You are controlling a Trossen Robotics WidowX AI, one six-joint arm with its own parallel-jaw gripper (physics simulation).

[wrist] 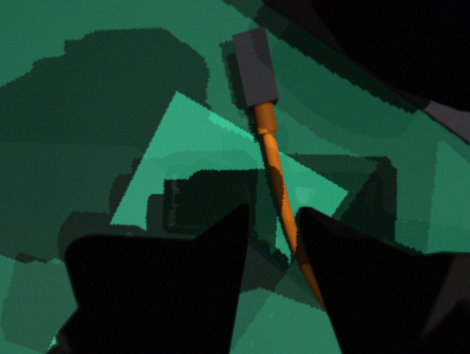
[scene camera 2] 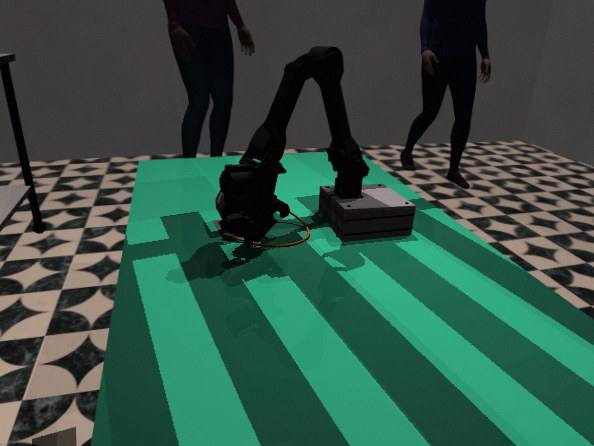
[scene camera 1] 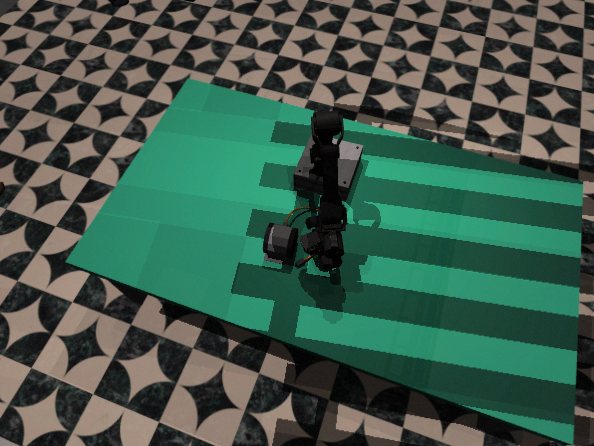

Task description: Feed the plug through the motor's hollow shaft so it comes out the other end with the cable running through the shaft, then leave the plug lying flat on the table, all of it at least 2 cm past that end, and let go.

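Where they show: gripper, fingertip midpoint: (wrist: 274,213) (scene camera 2: 252,245) (scene camera 1: 318,254); arm's base, link origin: (scene camera 2: 348,194) (scene camera 1: 322,168).
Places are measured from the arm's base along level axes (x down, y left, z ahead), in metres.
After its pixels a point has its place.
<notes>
The grey motor (scene camera 1: 279,241) @(z 0.323, x -0.011, y -0.024 m) lies on its side on the green table (scene camera 1: 185,177) @(z 0.172, x 0.085, y -0.480 m), just left of my arm. The dark grey plug (scene camera 1: 301,262) @(z 0.331, x 0.072, y 0.055 m) (wrist: 255,67) @(z 0.330, x 0.071, y 0.051 m) lies low by the table to the right of the motor's near end, outside the shaft. Its orange cable (scene camera 1: 295,213) @(z 0.173, x 0.048, y -0.036 m) (scene camera 2: 295,241) @(z 0.169, x 0.079, y 0.106 m) (wrist: 277,175) @(z 0.291, x 0.076, y 0.078 m) loops round behind the arm. In the wrist view the cable runs through the gap between my fingers, along the right one, and passes under it. My gripper (scene camera 1: 327,265) (scene camera 2: 251,239) @(z 0.277, x 0.084, y 0.093 m) (wrist: 274,213) @(z 0.277, x 0.084, y 0.093 m) is low over the table, narrowly open, pinching nothing.
The arm's grey base block (scene camera 1: 348,155) @(z -0.089, x -0.001, y 0.066 m) (scene camera 2: 384,199) @(z -0.087, x 0.000, y 0.047 m) stands behind the motor. Two people (scene camera 2: 202,66) (scene camera 2: 454,66) stand on the tiled floor beyond the table's far end.
</notes>
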